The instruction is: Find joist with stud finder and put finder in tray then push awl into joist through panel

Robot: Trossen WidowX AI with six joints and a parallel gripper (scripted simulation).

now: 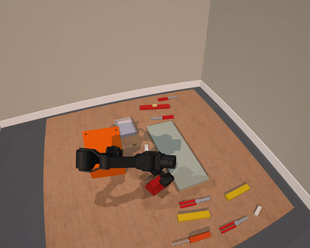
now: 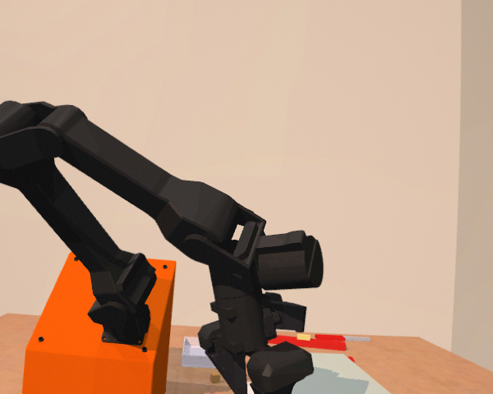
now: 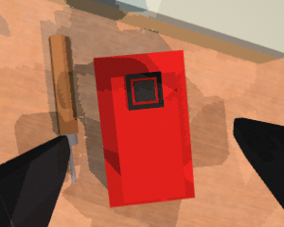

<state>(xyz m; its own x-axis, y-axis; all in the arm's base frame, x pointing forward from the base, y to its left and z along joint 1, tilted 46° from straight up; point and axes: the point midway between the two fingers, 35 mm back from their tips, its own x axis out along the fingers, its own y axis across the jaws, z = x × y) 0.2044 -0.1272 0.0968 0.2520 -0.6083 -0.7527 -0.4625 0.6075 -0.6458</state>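
My gripper tip is 3 cm above the red stud finder and 1 cm short of it. Round my gripper tip: small brown cube: 33 cm to the left, 7 cm below, 7 cm behind; then square light: 2 cm below, 2 cm ahead, 1 cm to the left; then awl: 7 cm below, 6 cm to the left, 3 cm behind.
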